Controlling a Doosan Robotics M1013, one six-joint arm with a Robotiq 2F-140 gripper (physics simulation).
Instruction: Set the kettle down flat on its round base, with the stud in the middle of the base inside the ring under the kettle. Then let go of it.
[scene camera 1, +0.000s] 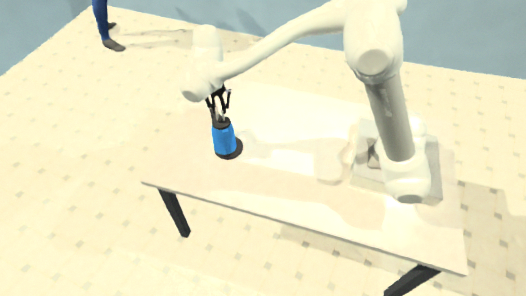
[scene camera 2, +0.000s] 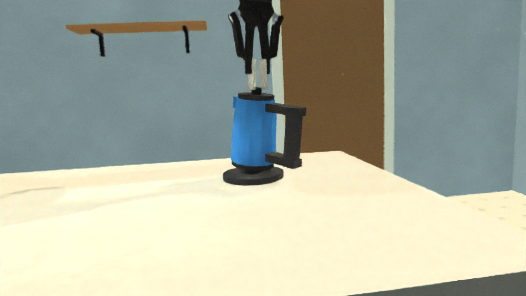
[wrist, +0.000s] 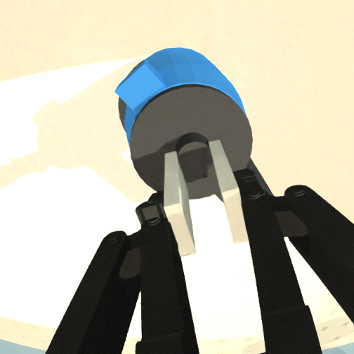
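Note:
The blue kettle (scene camera 1: 224, 140) (scene camera 2: 253, 131) (wrist: 190, 70) is nearly upright over the round black base (scene camera 1: 239, 148) (scene camera 2: 253, 177). In scene camera 2 its underside is very close above the base or touching it; which of the two I cannot tell. The kettle looks roughly centred there, and in scene camera 1 the base shows at its right. The stud and the ring are hidden under the kettle. The black handle (scene camera 2: 294, 136) points right in scene camera 2. My gripper (scene camera 1: 220, 115) (scene camera 2: 257, 86) (wrist: 197, 166) is shut on the lid knob (wrist: 194, 162), its pale fingertips on either side.
The pale table (scene camera 1: 250, 200) (scene camera 2: 250, 240) carries the base and the arm's mount (scene camera 1: 434, 170). The arm (scene camera 1: 285, 40) reaches over the table. A wall shelf (scene camera 2: 140, 27) and a brown door (scene camera 2: 335, 75) are behind. A person's legs (scene camera 1: 101, 22) show beyond the table.

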